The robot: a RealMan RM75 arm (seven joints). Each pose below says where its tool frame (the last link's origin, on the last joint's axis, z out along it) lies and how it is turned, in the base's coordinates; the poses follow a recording.
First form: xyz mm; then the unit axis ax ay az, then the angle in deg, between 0 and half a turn.
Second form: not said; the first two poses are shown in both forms.
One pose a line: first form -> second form
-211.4 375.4 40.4 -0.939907 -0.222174 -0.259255 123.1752 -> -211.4 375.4 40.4 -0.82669 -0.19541 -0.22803 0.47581
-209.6 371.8 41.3 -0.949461 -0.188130 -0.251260 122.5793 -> -209.6 371.8 41.3 -0.83273 -0.16500 -0.22037 0.48038
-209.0 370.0 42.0 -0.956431 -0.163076 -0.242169 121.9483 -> -209.0 370.0 42.0 -0.83630 -0.14259 -0.21175 0.48520
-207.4 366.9 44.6 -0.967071 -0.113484 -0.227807 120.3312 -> -207.4 366.9 44.6 -0.83890 -0.09844 -0.19761 0.49749
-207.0 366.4 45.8 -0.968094 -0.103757 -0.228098 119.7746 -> -207.0 366.4 45.8 -0.83744 -0.08975 -0.19731 0.50170
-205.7 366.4 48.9 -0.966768 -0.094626 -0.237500 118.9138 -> -205.7 366.4 48.9 -0.83263 -0.08150 -0.20455 0.50819
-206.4 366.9 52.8 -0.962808 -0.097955 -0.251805 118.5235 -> -206.4 366.9 52.8 -0.82754 -0.08419 -0.21643 0.51112
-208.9 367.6 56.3 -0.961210 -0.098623 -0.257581 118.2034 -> -208.9 367.6 56.3 -0.82480 -0.08463 -0.22103 0.51352
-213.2 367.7 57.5 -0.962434 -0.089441 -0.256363 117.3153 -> -213.2 367.7 57.5 -0.82199 -0.07639 -0.21895 0.52015
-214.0 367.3 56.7 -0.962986 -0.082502 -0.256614 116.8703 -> -214.0 367.3 56.7 -0.82051 -0.07030 -0.21865 0.52346
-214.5 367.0 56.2 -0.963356 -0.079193 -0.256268 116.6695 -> -214.5 367.0 56.2 -0.81994 -0.06740 -0.21812 0.52496
